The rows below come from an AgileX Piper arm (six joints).
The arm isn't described. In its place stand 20 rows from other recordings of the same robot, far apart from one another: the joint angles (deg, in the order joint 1, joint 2, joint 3, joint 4, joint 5, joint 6), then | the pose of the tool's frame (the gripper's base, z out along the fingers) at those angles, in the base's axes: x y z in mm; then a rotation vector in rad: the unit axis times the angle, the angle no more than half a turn.
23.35, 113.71, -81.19, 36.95, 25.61, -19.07 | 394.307, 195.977, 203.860, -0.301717, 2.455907, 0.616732
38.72, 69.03, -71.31, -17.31, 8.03, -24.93 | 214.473, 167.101, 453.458, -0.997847, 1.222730, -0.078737
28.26, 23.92, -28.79, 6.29, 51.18, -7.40 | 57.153, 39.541, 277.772, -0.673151, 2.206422, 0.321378
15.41, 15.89, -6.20, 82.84, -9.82, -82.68 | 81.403, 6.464, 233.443, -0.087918, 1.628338, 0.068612
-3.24, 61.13, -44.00, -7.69, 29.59, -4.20 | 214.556, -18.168, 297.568, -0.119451, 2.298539, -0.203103
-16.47, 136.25, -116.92, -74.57, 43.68, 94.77 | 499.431, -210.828, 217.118, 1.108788, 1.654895, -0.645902
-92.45, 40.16, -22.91, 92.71, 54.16, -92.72 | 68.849, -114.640, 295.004, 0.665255, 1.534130, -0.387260
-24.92, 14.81, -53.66, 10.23, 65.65, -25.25 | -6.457, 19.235, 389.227, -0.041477, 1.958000, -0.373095
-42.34, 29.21, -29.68, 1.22, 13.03, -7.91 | 81.659, -73.818, 328.319, 0.529787, 1.661161, -0.630363
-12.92, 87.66, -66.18, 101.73, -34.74, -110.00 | 322.428, -126.057, 325.349, 0.507815, 1.943285, -0.799336
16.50, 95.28, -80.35, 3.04, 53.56, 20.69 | 340.097, 104.791, 297.715, 0.127959, 2.703381, 0.267528
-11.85, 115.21, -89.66, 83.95, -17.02, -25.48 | 464.519, -124.531, 266.686, 1.243940, 1.425345, 0.273617
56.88, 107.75, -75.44, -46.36, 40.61, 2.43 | 253.573, 310.231, 216.639, -1.667477, 1.827941, -0.479550
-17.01, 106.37, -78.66, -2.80, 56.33, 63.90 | 356.332, -112.879, 217.271, 1.887017, 2.265634, 0.053970
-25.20, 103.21, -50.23, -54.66, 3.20, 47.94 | 310.340, -150.614, 148.054, 0.416593, 2.427410, -0.301203
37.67, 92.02, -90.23, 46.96, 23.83, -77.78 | 286.098, 254.831, 419.442, -1.217238, 1.337665, 0.324056
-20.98, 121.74, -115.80, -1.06, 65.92, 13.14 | 436.645, -169.084, 277.037, 0.798274, 2.620390, -0.063524
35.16, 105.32, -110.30, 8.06, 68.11, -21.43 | 322.577, 241.697, 373.793, -1.211995, 2.292992, 0.276142
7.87, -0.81, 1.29, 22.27, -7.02, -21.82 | 54.611, 3.294, 216.653, -0.052341, 1.378262, 0.087304
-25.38, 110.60, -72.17, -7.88, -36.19, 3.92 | 407.461, -185.149, 257.901, 0.241323, 1.517109, -0.325196
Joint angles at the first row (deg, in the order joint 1, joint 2, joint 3, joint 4, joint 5, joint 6):
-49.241, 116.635, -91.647, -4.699, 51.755, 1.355
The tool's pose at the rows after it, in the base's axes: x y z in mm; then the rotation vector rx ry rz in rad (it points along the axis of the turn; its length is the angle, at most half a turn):
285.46, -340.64, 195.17, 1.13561, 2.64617, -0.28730
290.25, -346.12, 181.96, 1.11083, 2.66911, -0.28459
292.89, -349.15, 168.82, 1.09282, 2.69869, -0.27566
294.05, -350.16, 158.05, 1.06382, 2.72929, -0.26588
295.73, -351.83, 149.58, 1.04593, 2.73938, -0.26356
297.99, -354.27, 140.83, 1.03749, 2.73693, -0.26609
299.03, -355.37, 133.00, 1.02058, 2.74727, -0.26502
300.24, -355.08, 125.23, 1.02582, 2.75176, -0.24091
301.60, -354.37, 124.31, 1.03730, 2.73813, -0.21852
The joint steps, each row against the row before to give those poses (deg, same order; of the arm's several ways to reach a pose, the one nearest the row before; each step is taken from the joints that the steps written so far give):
0.000, 3.218, -2.743, -0.249, 0.105, -1.691
0.000, 2.494, -1.278, 0.001, -0.619, -1.194
0.000, 2.038, -0.620, 0.000, -0.261, -1.042
0.000, 1.370, -0.001, 0.151, -0.367, -1.520
0.000, 1.171, -0.122, 0.087, -0.890, -0.774
0.000, 1.287, -0.233, -0.001, -1.371, -0.189
0.000, 1.010, -0.002, 0.001, -0.822, -0.700
0.001, 0.965, 0.001, 0.923, -0.330, -0.370
0.000, 0.116, 0.001, 1.272, -0.253, -0.134

